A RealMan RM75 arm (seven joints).
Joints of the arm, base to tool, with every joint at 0 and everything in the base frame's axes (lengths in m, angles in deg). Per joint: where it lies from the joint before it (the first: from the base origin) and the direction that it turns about. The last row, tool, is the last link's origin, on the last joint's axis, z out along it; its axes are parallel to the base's.
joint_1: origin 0 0 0.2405 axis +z
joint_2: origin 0 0 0 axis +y
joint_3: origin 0 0 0.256 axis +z
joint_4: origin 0 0 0 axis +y
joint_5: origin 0 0 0.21 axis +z
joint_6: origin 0 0 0 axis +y
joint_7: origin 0 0 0.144 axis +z
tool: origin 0 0 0
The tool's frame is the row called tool.
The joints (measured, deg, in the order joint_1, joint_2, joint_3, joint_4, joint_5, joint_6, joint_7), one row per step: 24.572 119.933 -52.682 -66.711 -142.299 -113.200 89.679; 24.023 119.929 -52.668 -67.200 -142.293 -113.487 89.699; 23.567 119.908 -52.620 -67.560 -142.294 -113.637 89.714; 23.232 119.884 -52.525 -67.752 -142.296 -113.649 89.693; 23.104 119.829 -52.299 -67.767 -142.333 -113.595 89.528; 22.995 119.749 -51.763 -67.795 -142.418 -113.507 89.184; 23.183 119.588 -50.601 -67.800 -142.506 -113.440 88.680; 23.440 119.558 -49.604 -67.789 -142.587 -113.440 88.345; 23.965 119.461 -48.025 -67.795 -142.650 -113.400 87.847; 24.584 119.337 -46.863 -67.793 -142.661 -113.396 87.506; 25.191 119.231 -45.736 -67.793 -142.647 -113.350 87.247; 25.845 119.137 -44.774 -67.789 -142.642 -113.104 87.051; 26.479 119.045 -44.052 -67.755 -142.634 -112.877 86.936; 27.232 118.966 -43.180 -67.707 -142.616 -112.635 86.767; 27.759 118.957 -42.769 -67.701 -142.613 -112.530 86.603; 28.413 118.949 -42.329 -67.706 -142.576 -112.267 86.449
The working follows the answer.
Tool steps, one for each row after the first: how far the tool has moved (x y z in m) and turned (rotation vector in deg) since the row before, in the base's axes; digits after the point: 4 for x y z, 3 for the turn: 0.0016 -0.0024 0.0013 0.045 -0.097 -0.277; 0.0015 -0.0019 0.0011 0.126 -0.101 -0.268; 0.0014 -0.0012 0.0008 0.187 -0.061 -0.232; 0.0011 -0.0003 0.0008 0.235 -0.007 -0.071; 0.0015 0.0000 0.0016 0.501 0.037 -0.031; 0.0011 0.0017 0.0033 0.984 0.206 0.095; 0.0002 0.0016 0.0021 0.748 0.284 0.062; -0.0003 0.0033 0.0037 1.277 0.436 0.228; -0.0012 0.0035 0.0031 0.946 0.317 0.383; -0.0013 0.0035 0.0029 0.964 0.327 0.323; -0.0016 0.0041 0.0025 1.013 0.203 0.399; -0.0018 0.0038 0.0019 0.792 0.141 0.396; -0.0023 0.0044 0.0021 0.907 0.230 0.492; -0.0020 0.0028 0.0009 0.409 0.126 0.495; -0.0026 0.0038 0.0010 0.595 0.112 0.626
Tool pose at each row, in the base's axes (x y z in m, rotation vector in deg; rounded; the steps above come from the unrounded poses): 0.2702 0.2644 0.0310 169.880 -27.328 10.216; 0.2717 0.2620 0.0322 169.848 -27.758 10.324; 0.2733 0.2601 0.0333 169.896 -28.195 10.422; 0.2747 0.2589 0.0341 170.012 -28.588 10.454; 0.2758 0.2586 0.0349 170.219 -28.751 10.412; 0.2773 0.2586 0.0365 170.695 -28.912 10.253; 0.2784 0.2603 0.0398 171.667 -28.983 9.755; 0.2786 0.2619 0.0420 172.392 -29.038 9.178; 0.2783 0.2652 0.0457 173.668 -28.952 8.266; 0.2771 0.2687 0.0488 174.674 -28.561 7.602; 0.2758 0.2722 0.0517 175.676 -28.259 6.909; 0.2742 0.2763 0.0541 176.756 -27.852 6.393; 0.2724 0.2801 0.0561 177.624 -27.400 6.013; 0.2702 0.2845 0.0582 -177.229 26.605 -5.425; 0.2681 0.2873 0.0590 -176.952 25.803 -5.118; 0.2655 0.2911 0.0600 -176.511 24.783 -4.786

